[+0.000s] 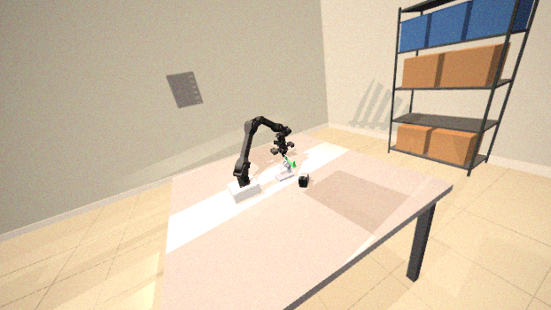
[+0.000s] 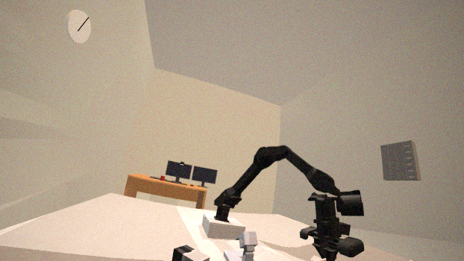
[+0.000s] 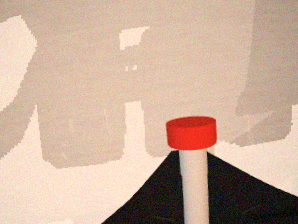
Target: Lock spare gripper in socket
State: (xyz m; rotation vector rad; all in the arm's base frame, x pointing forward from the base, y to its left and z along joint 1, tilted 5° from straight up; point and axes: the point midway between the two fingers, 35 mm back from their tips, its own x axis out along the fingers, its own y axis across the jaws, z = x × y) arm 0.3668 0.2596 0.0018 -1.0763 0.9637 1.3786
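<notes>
The green part lies 1 cm ahead of my gripper tip and 10 cm to the right of it. Round my gripper tip: spare gripper: 3 cm behind, 38 cm to the right; then mount: 9 cm behind, 24 cm to the right, 3 cm above.
</notes>
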